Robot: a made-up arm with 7 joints. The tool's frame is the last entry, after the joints. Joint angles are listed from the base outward.
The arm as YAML. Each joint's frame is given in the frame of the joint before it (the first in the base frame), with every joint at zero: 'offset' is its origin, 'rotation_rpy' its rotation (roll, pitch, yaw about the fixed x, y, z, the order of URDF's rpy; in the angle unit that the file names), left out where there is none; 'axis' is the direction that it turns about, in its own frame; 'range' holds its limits. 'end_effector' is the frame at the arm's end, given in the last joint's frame.
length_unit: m
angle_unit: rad
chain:
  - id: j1
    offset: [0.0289, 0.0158, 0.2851]
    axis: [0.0, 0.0, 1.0]
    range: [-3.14, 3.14]
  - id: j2
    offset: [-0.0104, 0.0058, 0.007]
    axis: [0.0, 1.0, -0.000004]
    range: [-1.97, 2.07]
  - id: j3
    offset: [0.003, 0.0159, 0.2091]
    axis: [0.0, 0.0, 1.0]
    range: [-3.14, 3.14]
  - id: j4
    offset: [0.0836, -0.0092, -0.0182]
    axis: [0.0, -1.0, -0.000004]
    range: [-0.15, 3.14]
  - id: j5
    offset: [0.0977, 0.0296, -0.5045]
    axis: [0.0, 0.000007, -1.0]
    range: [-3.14, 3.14]
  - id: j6
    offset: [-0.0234, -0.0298, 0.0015]
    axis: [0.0, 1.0, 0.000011]
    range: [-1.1, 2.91]
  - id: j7
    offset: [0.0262, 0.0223, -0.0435]
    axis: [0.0, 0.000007, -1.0]
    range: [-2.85, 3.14]
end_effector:
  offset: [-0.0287, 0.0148, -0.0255]
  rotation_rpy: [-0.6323, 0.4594, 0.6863]
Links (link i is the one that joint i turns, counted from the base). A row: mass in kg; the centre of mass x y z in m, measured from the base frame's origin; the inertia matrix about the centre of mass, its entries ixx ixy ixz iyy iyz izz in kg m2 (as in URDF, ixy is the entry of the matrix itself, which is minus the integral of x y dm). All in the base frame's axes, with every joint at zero. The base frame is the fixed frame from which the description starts. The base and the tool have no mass.
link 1: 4.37; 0.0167 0.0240 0.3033; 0.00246 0 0 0.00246 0 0.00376
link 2: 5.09; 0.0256 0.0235 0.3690; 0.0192 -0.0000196 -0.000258 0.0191 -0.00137 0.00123
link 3: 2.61; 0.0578 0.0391 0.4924; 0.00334 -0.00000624 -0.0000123 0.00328 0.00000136 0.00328
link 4: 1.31; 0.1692 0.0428 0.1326; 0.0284 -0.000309 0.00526 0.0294 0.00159 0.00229
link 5: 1.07; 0.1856 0.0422 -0.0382; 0.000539 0 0 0.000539 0 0.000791
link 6: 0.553; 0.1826 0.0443 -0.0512; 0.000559 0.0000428 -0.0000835 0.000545 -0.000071 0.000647
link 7: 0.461; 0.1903 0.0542 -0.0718; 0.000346 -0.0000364 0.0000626 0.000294 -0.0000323 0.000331
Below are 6 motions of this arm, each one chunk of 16 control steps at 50 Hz.
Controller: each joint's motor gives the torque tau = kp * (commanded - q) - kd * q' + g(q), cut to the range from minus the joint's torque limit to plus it. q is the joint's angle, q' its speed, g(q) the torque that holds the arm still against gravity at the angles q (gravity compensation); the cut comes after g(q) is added. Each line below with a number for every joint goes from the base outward.
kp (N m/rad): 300 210 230 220 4.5 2.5 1.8
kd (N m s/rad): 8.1 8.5 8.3 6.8 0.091 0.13 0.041
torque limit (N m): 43 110 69 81 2.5 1.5 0.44
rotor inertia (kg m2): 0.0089 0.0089 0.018 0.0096 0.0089 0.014 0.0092
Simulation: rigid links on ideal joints. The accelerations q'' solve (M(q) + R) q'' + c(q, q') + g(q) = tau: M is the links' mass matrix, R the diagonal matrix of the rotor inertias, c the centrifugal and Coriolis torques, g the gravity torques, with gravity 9.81 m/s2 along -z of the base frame. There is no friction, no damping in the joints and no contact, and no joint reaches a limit. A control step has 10 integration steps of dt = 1/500 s. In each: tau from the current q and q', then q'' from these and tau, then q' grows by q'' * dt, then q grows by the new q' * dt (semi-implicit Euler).
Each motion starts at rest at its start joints. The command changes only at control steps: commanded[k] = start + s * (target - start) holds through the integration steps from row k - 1 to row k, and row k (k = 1, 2, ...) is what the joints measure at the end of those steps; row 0 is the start. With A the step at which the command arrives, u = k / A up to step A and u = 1 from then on. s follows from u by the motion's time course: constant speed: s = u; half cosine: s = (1 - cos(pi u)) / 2; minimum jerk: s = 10 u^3 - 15 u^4 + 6 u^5; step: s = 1 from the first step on.
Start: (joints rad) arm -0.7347 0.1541 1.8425 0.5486 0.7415 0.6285 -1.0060
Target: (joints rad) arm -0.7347 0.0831 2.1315 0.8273 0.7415 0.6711 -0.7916
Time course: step
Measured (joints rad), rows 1 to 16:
1: -0.7791 0.1189 1.9175 0.5703 0.7179 0.6402 -0.9981
2: -0.7875 0.0693 1.9743 0.6258 0.6537 0.6633 -0.9788
3: -0.7821 0.0343 2.0167 0.6917 0.5731 0.6843 -0.9517
4: -0.7722 0.0228 2.0488 0.7537 0.5002 0.6951 -0.9199
5: -0.7605 0.0314 2.0747 0.8059 0.4542 0.6926 -0.8858
6: -0.7485 0.0522 2.0972 0.8470 0.4465 0.6771 -0.8513
7: -0.7369 0.0775 2.1173 0.8774 0.4810 0.6514 -0.8177
8: -0.7265 0.1014 2.1352 0.8981 0.5546 0.6196 -0.7858
9: -0.7177 0.1206 2.1505 0.9099 0.6586 0.5869 -0.7564
10: -0.7106 0.1337 2.1628 0.9139 0.7794 0.5587 -0.7297
11: -0.7051 0.1403 2.1719 0.9111 0.9010 0.5397 -0.7063
12: -0.7012 0.1411 2.1778 0.9033 1.0069 0.5328 -0.6867
13: -0.6989 0.1370 2.1808 0.8918 1.0829 0.5389 -0.6717
14: -0.6982 0.1293 2.1813 0.8782 1.1197 0.5570 -0.6622
15: -0.6989 0.1194 2.1795 0.8635 1.1143 0.5844 -0.6588
16: -0.7011 0.1086 2.1759 0.8488 1.0697 0.6178 -0.6621

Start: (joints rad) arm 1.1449 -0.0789 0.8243 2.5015 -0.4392 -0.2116 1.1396
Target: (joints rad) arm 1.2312 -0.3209 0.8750 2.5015 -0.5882 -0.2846 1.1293
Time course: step
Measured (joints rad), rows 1 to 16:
1: 1.1549 -0.0935 0.8077 2.4874 -0.4523 -0.2086 1.1379
2: 1.1657 -0.1152 0.8046 2.4701 -0.4860 -0.1973 1.1316
3: 1.1787 -0.1395 0.8132 2.4555 -0.5284 -0.1788 1.1212
4: 1.1919 -0.1665 0.8280 2.4449 -0.5674 -0.1562 1.1082
5: 1.2040 -0.1957 0.8450 2.4396 -0.5952 -0.1332 1.0946
6: 1.2143 -0.2263 0.8612 2.4403 -0.6081 -0.1135 1.0823
7: 1.2228 -0.2573 0.8748 2.4471 -0.6071 -0.1007 1.0729
8: 1.2299 -0.2876 0.8852 2.4591 -0.5962 -0.0972 1.0679
9: 1.2361 -0.3159 0.8921 2.4752 -0.5813 -0.1048 1.0682
10: 1.2418 -0.3416 0.8961 2.4935 -0.5683 -0.1240 1.0742
11: 1.2470 -0.3640 0.8980 2.5120 -0.5620 -0.1546 1.0856
12: 1.2519 -0.3829 0.8984 2.5292 -0.5648 -0.1951 1.1018
13: 1.2561 -0.3982 0.8981 2.5438 -0.5769 -0.2434 1.1217
14: 1.2593 -0.4098 0.8974 2.5551 -0.5964 -0.2966 1.1437
15: 1.2614 -0.4177 0.8967 2.5626 -0.6199 -0.3514 1.1661
16: 1.2623 -0.4221 0.8959 2.5664 -0.6434 -0.4045 1.1871

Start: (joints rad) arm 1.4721 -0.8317 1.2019 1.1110 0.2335 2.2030 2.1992
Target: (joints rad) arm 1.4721 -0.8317 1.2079 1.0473 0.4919 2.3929 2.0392
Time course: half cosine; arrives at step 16
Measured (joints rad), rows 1 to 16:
1: 1.4721 -0.8317 1.2019 1.1109 0.2337 2.2030 2.1991
2: 1.4723 -0.8318 1.2017 1.1106 0.2345 2.2033 2.1988
3: 1.4727 -0.8321 1.2015 1.1097 0.2368 2.2042 2.1979
4: 1.4731 -0.8326 1.2012 1.1082 0.2417 2.2061 2.1958
5: 1.4737 -0.8331 1.2008 1.1059 0.2501 2.2097 2.1921
6: 1.4742 -0.8337 1.2006 1.1026 0.2629 2.2154 2.1863
7: 1.4746 -0.8343 1.2005 1.0984 0.2808 2.2236 2.1779
8: 1.4748 -0.8347 1.2007 1.0932 0.3038 2.2346 2.1667
9: 1.4748 -0.8349 1.2012 1.0871 0.3316 2.2484 2.1525
10: 1.4746 -0.8349 1.2020 1.0804 0.3635 2.2648 2.1355
11: 1.4741 -0.8345 1.2031 1.0731 0.3982 2.2835 2.1162
12: 1.4733 -0.8338 1.2045 1.0657 0.4339 2.3037 2.0950
13: 1.4724 -0.8329 1.2061 1.0584 0.4686 2.3248 2.0728
14: 1.4715 -0.8317 1.2078 1.0516 0.5001 2.3458 2.0508
15: 1.4705 -0.8305 1.2095 1.0456 0.5263 2.3657 2.0299
16: 1.4695 -0.8293 1.2111 1.0410 0.5453 2.3836 2.0114

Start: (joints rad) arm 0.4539 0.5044 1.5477 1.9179 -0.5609 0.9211 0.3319
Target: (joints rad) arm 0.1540 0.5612 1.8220 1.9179 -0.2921 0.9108 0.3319
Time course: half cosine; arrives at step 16
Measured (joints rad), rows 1 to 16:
1: 0.4528 0.5045 1.5488 1.9173 -0.5607 0.9211 0.3319
2: 0.4488 0.5050 1.5529 1.9152 -0.5591 0.9210 0.3319
3: 0.4411 0.5061 1.5609 1.9116 -0.5542 0.9212 0.3318
4: 0.4291 0.5079 1.5730 1.9070 -0.5434 0.9220 0.3317
5: 0.4130 0.5105 1.5892 1.9020 -0.5251 0.9236 0.3316
6: 0.3929 0.5136 1.6088 1.8972 -0.4983 0.9261 0.3314
7: 0.3694 0.5172 1.6313 1.8934 -0.4636 0.9297 0.3313
8: 0.3430 0.5213 1.6559 1.8909 -0.4228 0.9342 0.3313
9: 0.3148 0.5255 1.6816 1.8904 -0.3791 0.9391 0.3315
10: 0.2857 0.5301 1.7075 1.8919 -0.3360 0.9440 0.3320
11: 0.2568 0.5348 1.7328 1.8957 -0.2970 0.9480 0.3329
12: 0.2292 0.5396 1.7565 1.9015 -0.2653 0.9505 0.3340
13: 0.2041 0.5446 1.7778 1.9090 -0.2432 0.9507 0.3355
14: 0.1824 0.5495 1.7957 1.9180 -0.2318 0.9481 0.3373
15: 0.1650 0.5544 1.8097 1.9278 -0.2315 0.9422 0.3393
16: 0.1526 0.5590 1.8189 1.9379 -0.2417 0.9329 0.3413

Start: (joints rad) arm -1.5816 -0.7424 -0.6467 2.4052 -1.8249 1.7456 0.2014
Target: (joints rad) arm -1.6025 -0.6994 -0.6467 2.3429 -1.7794 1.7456 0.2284
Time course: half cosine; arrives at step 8
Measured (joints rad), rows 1 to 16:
1: -1.5822 -0.7425 -0.6468 2.4047 -1.8249 1.7456 0.2014
2: -1.5842 -0.7427 -0.6471 2.4028 -1.8250 1.7456 0.2016
3: -1.5879 -0.7428 -0.6477 2.3992 -1.8253 1.7458 0.2019
4: -1.5929 -0.7426 -0.6485 2.3938 -1.8260 1.7463 0.2027
5: -1.5983 -0.7416 -0.6494 2.3871 -1.8269 1.7473 0.2039
6: -1.6032 -0.7396 -0.6502 2.3796 -1.8277 1.7488 0.2057
7: -1.6067 -0.7363 -0.6508 2.3722 -1.8277 1.7507 0.2082
8: -1.6081 -0.7317 -0.6509 2.3655 -1.8261 1.7527 0.2112
9: -1.6076 -0.7261 -0.6507 2.3598 -1.8220 1.7546 0.2147
10: -1.6061 -0.7198 -0.6501 2.3545 -1.8151 1.7559 0.2186
11: -1.6044 -0.7131 -0.6493 2.3495 -1.8052 1.7564 0.2226
12: -1.6027 -0.7064 -0.6483 2.3448 -1.7929 1.7560 0.2268
13: -1.6011 -0.6998 -0.6472 2.3406 -1.7791 1.7547 0.2309
14: -1.5997 -0.6936 -0.6461 2.3367 -1.7649 1.7525 0.2348
15: -1.5986 -0.6880 -0.6450 2.3334 -1.7514 1.7496 0.2383
16: -1.5976 -0.6832 -0.6439 2.3306 -1.7396 1.7462 0.2414

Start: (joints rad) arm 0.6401 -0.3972 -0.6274 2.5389 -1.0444 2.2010 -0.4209
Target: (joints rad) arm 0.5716 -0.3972 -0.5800 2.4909 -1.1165 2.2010 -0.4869
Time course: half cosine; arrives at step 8
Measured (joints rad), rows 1 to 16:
1: 0.6387 -0.3975 -0.6268 2.5381 -1.0446 2.2010 -0.4210
2: 0.6340 -0.3983 -0.6245 2.5355 -1.0457 2.2008 -0.4216
3: 0.6257 -0.3998 -0.6202 2.5307 -1.0492 2.2006 -0.4233
4: 0.6146 -0.4016 -0.6141 2.5242 -1.0564 2.2003 -0.4268
5: 0.6022 -0.4034 -0.6069 2.5168 -1.0681 2.2000 -0.4326
6: 0.5904 -0.4047 -0.5993 2.5094 -1.0842 2.1998 -0.4410
7: 0.5808 -0.4052 -0.5925 2.5031 -1.1033 2.1999 -0.4517
8: 0.5751 -0.4045 -0.5873 2.4989 -1.1231 2.2002 -0.4642
9: 0.5727 -0.4030 -0.5838 2.4964 -1.1408 2.2007 -0.4773
10: 0.5718 -0.4010 -0.5815 2.4948 -1.1538 2.2013 -0.4902
11: 0.5716 -0.3990 -0.5800 2.4936 -1.1609 2.2021 -0.5018
12: 0.5716 -0.3972 -0.5791 2.4925 -1.1614 2.2028 -0.5114
13: 0.5717 -0.3956 -0.5786 2.4915 -1.1559 2.2034 -0.5184
14: 0.5719 -0.3944 -0.5785 2.4905 -1.1456 2.2038 -0.5226
15: 0.5721 -0.3934 -0.5785 2.4895 -1.1322 2.2039 -0.5238
16: 0.5723 -0.3927 -0.5787 2.4887 -1.1175 2.2038 -0.5221

